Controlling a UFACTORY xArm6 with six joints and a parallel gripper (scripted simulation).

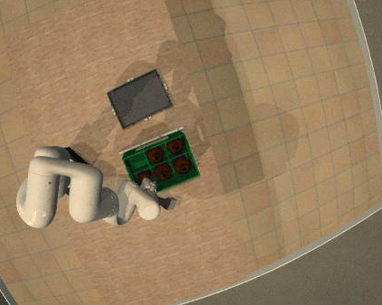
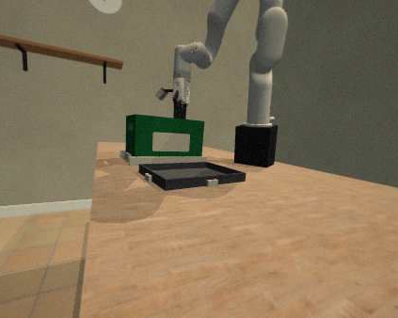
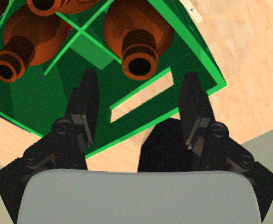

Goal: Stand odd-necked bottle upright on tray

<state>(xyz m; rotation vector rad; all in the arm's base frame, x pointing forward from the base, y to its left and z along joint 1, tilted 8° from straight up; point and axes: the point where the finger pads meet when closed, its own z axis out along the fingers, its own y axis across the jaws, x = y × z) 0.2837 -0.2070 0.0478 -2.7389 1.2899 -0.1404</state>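
My hand is 9 cm short of the green crate, 4 cm to the right of it and 12 cm above it. The rest, counted from my hand: brown bottle 9 cm ahead, 8 cm to the left, 11 cm below; then tray 13 cm ahead, 33 cm to the left, 19 cm below.
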